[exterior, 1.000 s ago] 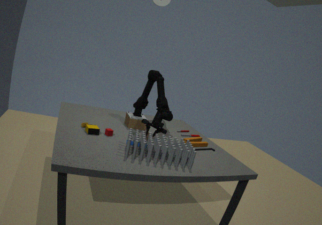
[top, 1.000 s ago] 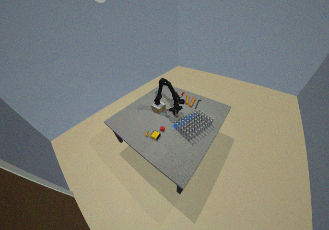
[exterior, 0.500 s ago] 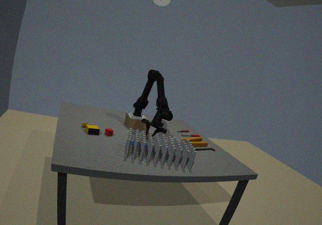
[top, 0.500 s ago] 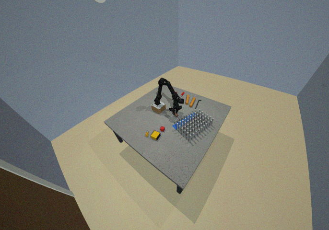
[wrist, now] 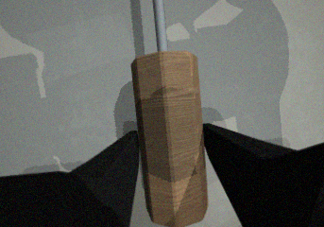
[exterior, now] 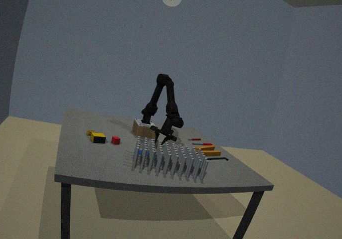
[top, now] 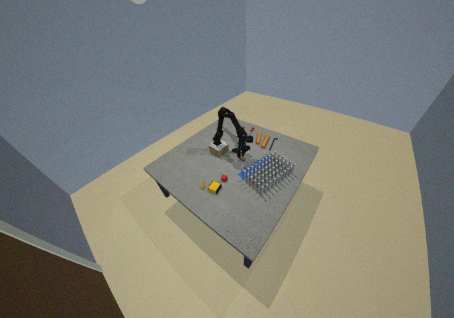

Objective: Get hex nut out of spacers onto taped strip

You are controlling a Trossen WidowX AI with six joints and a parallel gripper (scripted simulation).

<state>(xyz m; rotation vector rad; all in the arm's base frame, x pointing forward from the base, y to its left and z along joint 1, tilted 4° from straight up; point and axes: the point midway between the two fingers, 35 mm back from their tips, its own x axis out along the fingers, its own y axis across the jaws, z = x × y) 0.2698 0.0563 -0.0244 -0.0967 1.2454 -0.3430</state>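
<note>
Right now my gripper tip is 10 cm short of the metal-shafted tool and 2 cm to the left of it. The rest, counted from my gripper tip: blue taped strip 18 cm ahead, 2 cm below, 1 cm to the left; red cube 30 cm to the right, 6 cm ahead; yellow block 42 cm to the right, 6 cm ahead.
</note>
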